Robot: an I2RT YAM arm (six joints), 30 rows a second.
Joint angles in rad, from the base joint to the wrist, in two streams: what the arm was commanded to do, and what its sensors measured. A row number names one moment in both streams.
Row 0, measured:
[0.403 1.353 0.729 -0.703 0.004 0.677]
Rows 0 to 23, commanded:
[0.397 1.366 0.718 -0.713 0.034 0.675]
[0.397 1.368 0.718 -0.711 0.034 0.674]
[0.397 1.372 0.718 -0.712 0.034 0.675]
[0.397 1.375 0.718 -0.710 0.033 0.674]
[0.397 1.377 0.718 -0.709 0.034 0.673]
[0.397 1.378 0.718 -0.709 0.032 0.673]
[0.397 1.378 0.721 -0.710 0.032 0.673]
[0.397 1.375 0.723 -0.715 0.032 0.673]
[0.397 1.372 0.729 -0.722 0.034 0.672]
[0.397 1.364 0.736 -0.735 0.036 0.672]
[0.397 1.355 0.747 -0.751 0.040 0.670]
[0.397 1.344 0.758 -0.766 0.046 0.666]
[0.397 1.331 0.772 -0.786 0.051 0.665]
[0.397 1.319 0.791 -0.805 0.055 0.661]
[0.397 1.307 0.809 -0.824 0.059 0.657]
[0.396 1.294 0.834 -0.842 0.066 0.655]
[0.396 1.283 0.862 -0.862 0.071 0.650]
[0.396 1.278 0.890 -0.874 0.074 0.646]
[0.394 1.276 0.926 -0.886 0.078 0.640]
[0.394 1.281 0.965 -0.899 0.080 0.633]
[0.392 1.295 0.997 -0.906 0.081 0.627]
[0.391 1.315 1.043 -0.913 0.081 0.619]
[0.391 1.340 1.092 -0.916 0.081 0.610]
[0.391 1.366 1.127 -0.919 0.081 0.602]
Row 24, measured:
[0.397 1.322 1.044 -0.862 0.050 0.642]
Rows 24 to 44, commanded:
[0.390 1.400 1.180 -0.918 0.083 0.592]
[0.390 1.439 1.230 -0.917 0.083 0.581]
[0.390 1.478 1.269 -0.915 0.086 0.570]
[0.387 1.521 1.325 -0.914 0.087 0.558]
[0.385 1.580 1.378 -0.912 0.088 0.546]
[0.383 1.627 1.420 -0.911 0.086 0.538]
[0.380 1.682 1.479 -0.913 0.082 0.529]
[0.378 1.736 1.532 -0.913 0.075 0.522]
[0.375 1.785 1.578 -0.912 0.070 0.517]
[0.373 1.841 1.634 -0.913 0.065 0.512]
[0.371 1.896 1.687 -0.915 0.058 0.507]
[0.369 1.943 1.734 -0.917 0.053 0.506]
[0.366 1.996 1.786 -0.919 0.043 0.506]
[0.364 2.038 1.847 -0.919 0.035 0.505]
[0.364 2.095 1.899 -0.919 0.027 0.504]
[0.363 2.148 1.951 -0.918 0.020 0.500]
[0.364 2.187 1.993 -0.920 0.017 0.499]
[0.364 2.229 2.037 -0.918 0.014 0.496]
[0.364 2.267 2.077 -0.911 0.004 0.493]
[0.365 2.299 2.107 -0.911 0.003 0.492]
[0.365 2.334 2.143 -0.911 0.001 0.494]
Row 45, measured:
[0.366 2.283 2.068 -0.888 0.021 0.513]
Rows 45 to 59, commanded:
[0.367 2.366 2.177 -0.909 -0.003 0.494]
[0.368 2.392 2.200 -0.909 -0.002 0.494]
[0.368 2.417 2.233 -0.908 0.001 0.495]
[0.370 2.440 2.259 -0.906 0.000 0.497]
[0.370 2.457 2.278 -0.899 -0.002 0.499]
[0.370 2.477 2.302 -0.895 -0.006 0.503]
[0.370 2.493 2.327 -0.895 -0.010 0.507]
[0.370 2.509 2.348 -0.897 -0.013 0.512]
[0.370 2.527 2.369 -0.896 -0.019 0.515]
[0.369 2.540 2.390 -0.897 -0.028 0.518]
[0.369 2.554 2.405 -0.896 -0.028 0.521]
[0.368 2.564 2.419 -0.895 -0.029 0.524]
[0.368 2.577 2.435 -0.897 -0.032 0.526]
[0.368 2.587 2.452 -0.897 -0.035 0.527]
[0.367 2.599 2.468 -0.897 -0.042 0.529]
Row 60, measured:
[0.366 2.567 2.423 -0.883 -0.023 0.515]
